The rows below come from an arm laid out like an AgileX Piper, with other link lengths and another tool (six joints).
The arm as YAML. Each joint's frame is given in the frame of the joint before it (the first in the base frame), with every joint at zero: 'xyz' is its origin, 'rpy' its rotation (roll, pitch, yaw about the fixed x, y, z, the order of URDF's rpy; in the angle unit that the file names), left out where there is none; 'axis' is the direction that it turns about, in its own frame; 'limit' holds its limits. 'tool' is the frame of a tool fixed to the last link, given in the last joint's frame.
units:
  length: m
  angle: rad
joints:
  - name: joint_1
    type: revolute
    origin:
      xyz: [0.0, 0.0, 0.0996]
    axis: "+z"
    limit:
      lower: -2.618
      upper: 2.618
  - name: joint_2
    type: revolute
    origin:
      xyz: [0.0, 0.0, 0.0]
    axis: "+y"
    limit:
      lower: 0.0
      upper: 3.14
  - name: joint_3
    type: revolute
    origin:
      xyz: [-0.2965, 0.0, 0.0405]
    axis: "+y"
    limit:
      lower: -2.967
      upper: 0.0
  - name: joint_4
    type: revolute
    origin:
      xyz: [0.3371, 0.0, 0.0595]
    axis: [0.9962, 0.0, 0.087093]
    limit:
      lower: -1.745
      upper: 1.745
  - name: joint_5
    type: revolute
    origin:
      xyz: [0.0, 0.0, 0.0]
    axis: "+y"
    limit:
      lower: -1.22
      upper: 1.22
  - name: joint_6
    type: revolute
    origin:
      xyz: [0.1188, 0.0, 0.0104]
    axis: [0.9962, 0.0, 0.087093]
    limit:
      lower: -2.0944
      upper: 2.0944
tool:
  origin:
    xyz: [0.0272, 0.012, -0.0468]
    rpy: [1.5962, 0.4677, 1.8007]
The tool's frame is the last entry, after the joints.
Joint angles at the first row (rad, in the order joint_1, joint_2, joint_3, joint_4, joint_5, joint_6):
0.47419 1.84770 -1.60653 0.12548 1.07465 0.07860
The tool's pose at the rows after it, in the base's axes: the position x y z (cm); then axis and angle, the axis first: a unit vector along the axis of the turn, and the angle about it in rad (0 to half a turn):
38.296 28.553 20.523 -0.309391 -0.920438 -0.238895 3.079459
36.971 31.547 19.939 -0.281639 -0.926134 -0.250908 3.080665
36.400 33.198 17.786 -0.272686 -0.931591 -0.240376 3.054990
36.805 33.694 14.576 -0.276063 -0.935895 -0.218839 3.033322
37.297 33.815 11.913 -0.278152 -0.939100 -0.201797 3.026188
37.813 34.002 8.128 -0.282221 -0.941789 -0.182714 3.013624
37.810 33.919 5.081 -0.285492 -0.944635 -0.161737 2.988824
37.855 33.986 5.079 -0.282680 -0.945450 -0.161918 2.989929
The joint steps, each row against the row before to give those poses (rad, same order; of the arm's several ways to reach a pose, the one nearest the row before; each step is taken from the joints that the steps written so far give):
0.09039 0.00000 0.00000 0.00704 -0.07407 0.03045
0.06607 0.01408 -0.00001 0.00283 -0.04520 0.00680
0.03325 0.04498 0.00001 0.00216 -0.01705 0.00427
0.00529 0.06465 0.00004 -0.00882 -0.01648 0.00237
-0.00001 0.05251 -0.00002 -0.01458 -0.02016 0.00081
0.00000 0.07423 -0.00002 -0.01194 -0.03507 0.00228
0.00000 0.05967 0.00001 -0.00343 -0.01040 -0.00227
0.00092 0.00219 -0.00365 -0.00001 0.00000 -0.00479

